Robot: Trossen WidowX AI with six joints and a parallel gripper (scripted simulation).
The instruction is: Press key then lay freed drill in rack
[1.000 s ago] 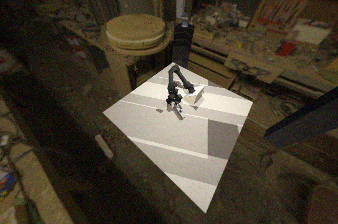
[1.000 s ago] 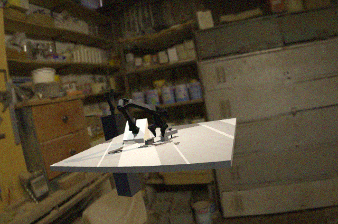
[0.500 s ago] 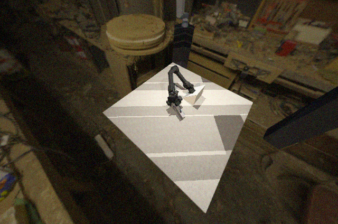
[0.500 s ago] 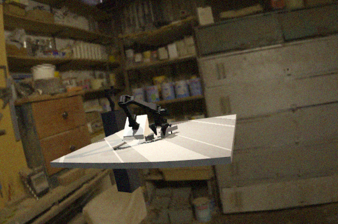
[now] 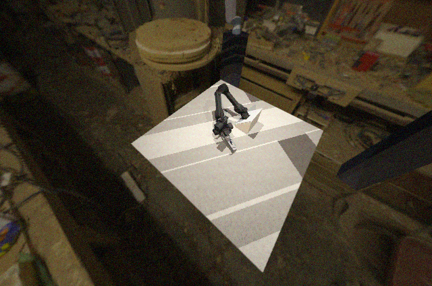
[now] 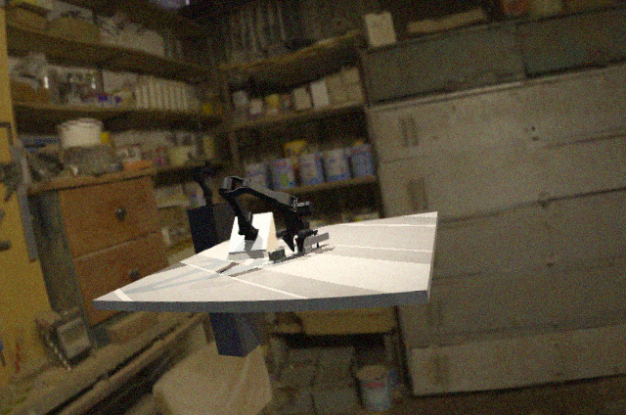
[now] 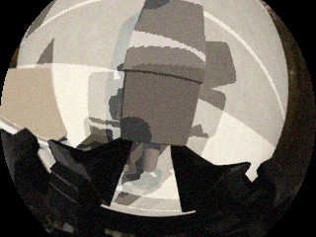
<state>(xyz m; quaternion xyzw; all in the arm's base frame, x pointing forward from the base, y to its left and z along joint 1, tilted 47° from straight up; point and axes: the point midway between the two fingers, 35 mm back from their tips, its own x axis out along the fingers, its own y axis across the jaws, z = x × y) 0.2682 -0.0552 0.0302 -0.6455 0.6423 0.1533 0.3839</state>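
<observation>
My gripper tip is 1 cm short of the tan drill, 5 cm to the right of it and 3 cm below it. The rest, counted from my gripper tip: small dark key: 4 cm ahead, 13 cm to the left, 3 cm above.
</observation>
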